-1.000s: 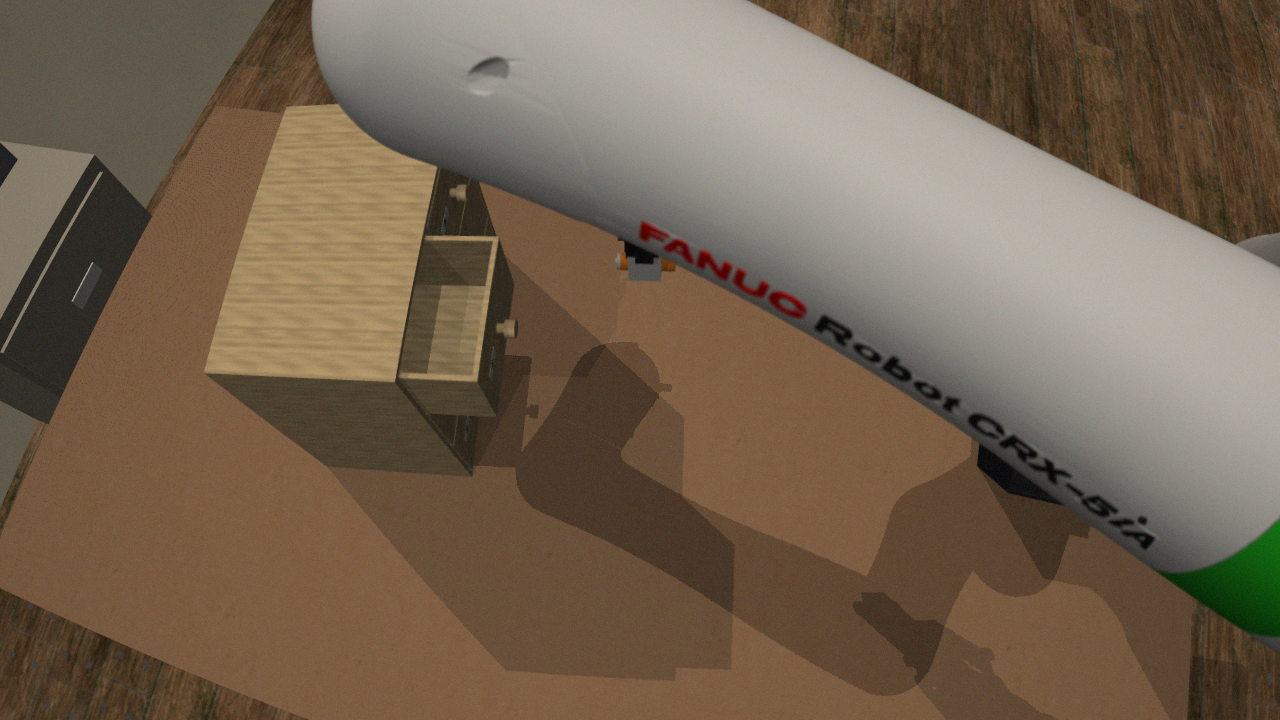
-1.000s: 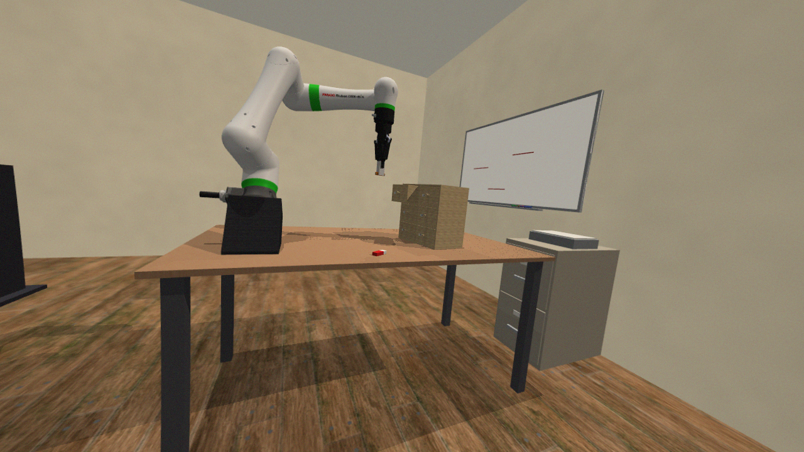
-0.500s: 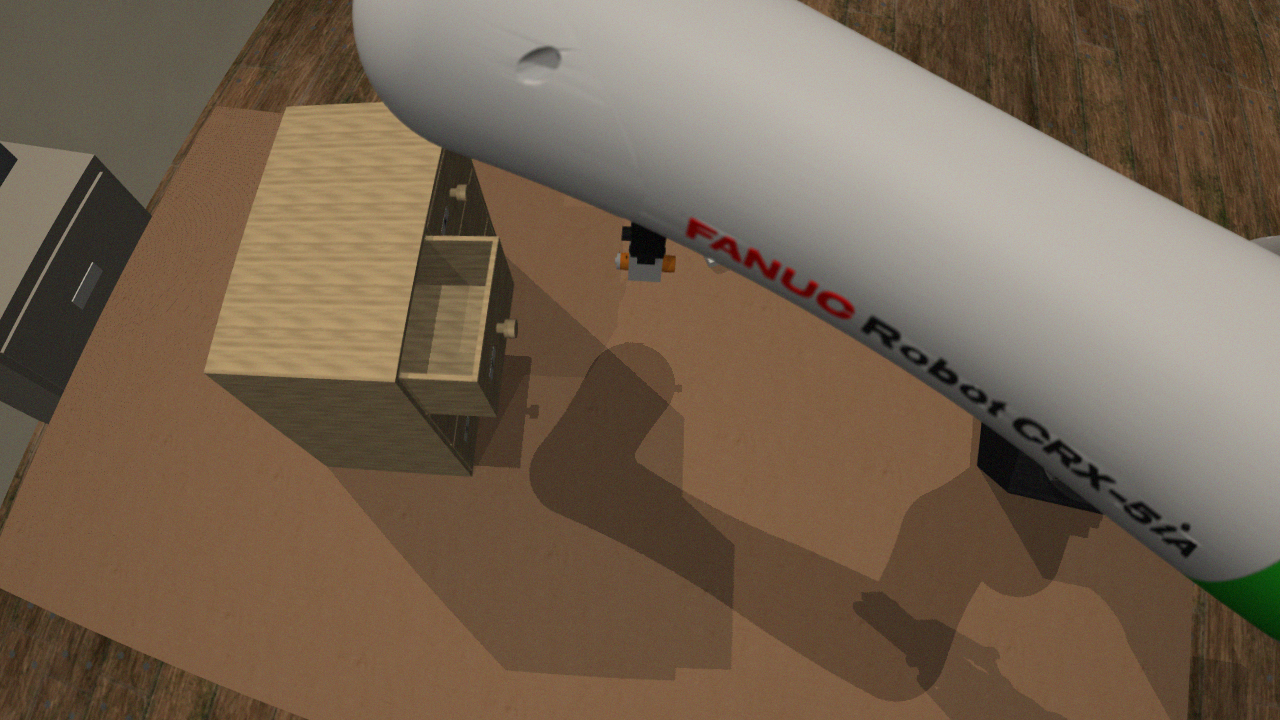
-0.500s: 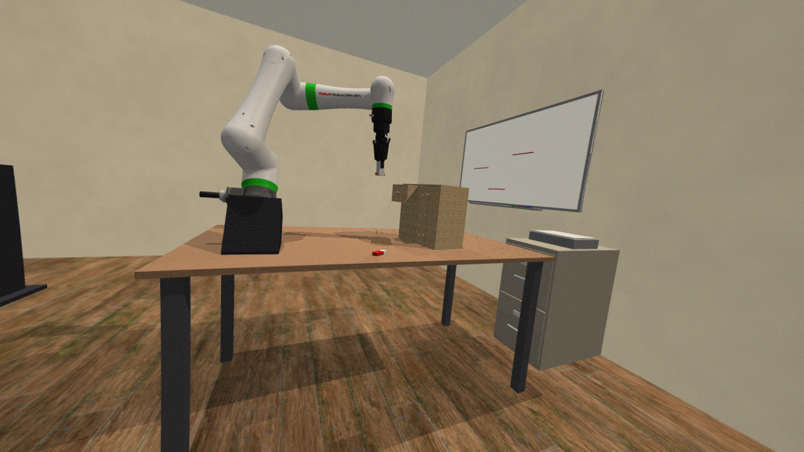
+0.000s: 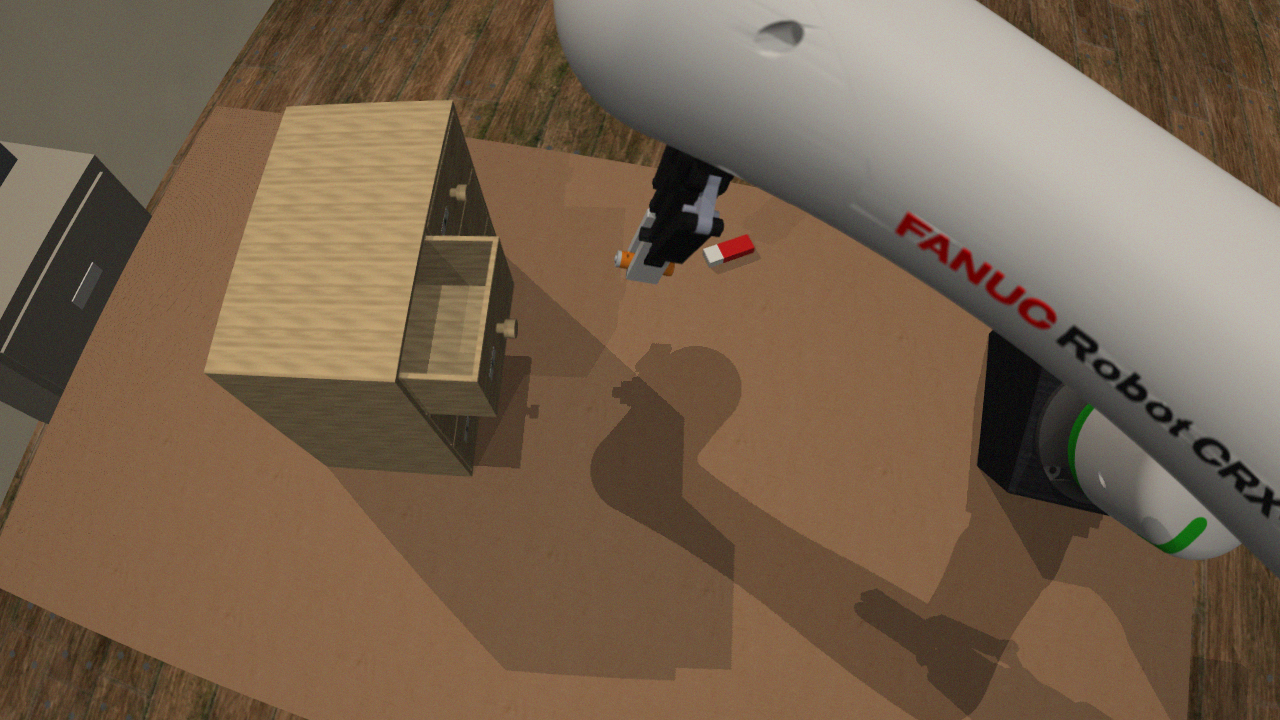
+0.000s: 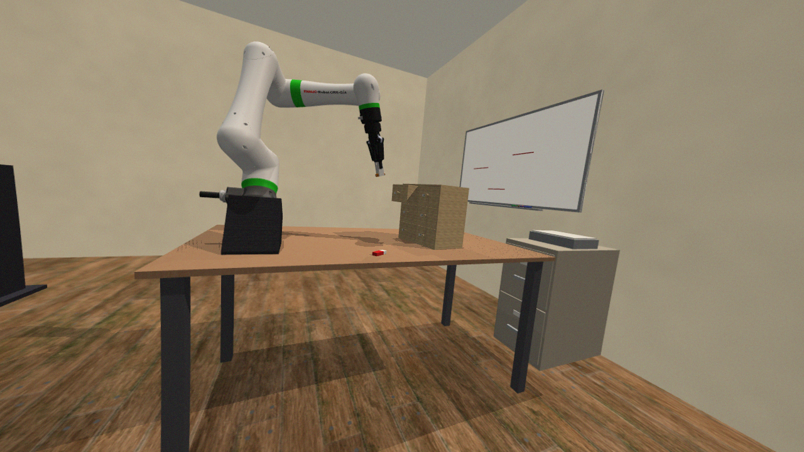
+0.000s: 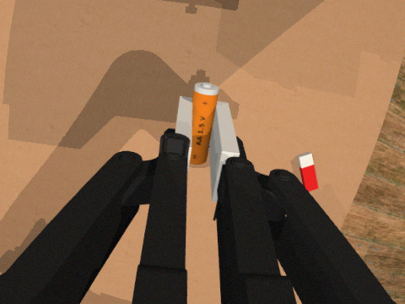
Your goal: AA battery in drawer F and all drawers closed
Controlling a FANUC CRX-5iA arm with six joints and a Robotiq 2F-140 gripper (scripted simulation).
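Now: hand 10 mm short of the orange AA battery and 30 mm above it. From my hand the other things lie so: eraser: 40 mm behind, 230 mm to the right, 350 mm below; drawer: 220 mm ahead, 70 mm to the left, 130 mm below.
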